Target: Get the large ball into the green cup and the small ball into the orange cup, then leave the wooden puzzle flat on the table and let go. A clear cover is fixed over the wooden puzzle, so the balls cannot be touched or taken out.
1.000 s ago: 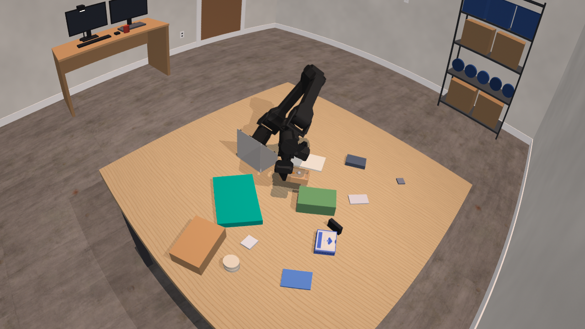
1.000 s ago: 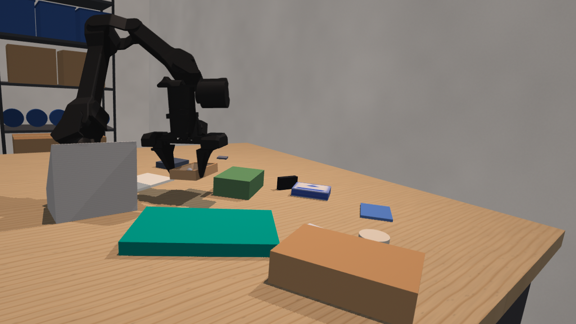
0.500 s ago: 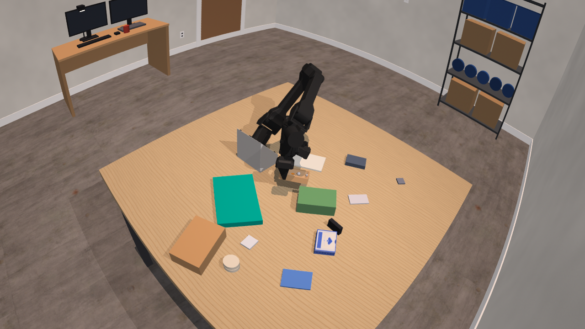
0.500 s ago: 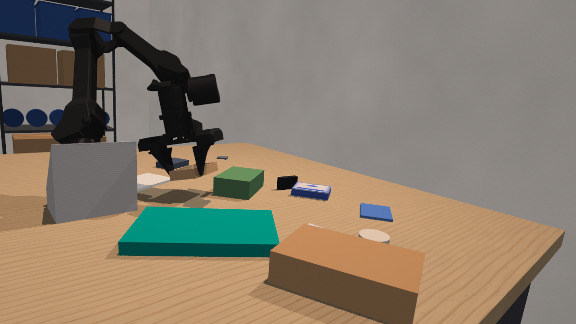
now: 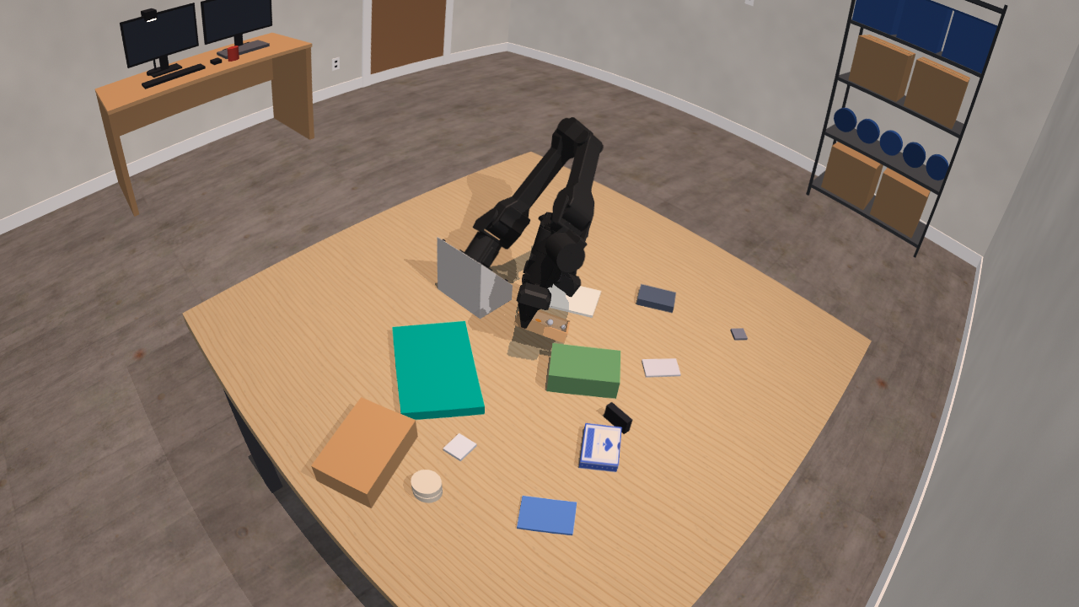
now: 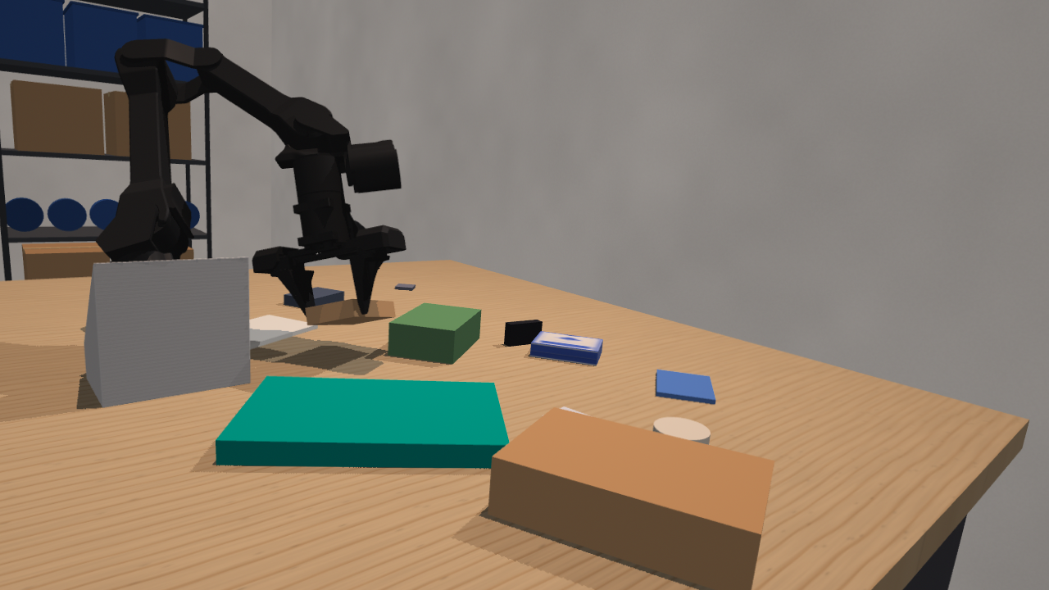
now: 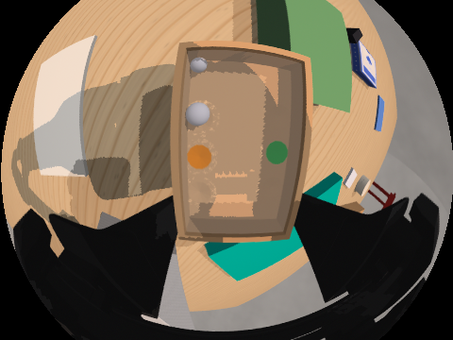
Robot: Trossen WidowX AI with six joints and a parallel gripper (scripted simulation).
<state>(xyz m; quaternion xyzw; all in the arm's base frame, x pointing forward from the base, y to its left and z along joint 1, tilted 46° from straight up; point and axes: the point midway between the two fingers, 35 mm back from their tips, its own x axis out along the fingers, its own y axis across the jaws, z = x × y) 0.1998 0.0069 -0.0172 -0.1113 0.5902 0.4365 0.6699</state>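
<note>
Now: the wooden puzzle 4 cm below my hand, 3 cm ahead of it and 1 cm to the left of it. Also, from my hand: teal slab 22 cm to the right, 8 cm below, 3 cm behind; then green box 16 cm ahead, 7 cm below, 2 cm to the left; then cream slab 17 cm to the left, 9 cm below, 5 cm behind.
</note>
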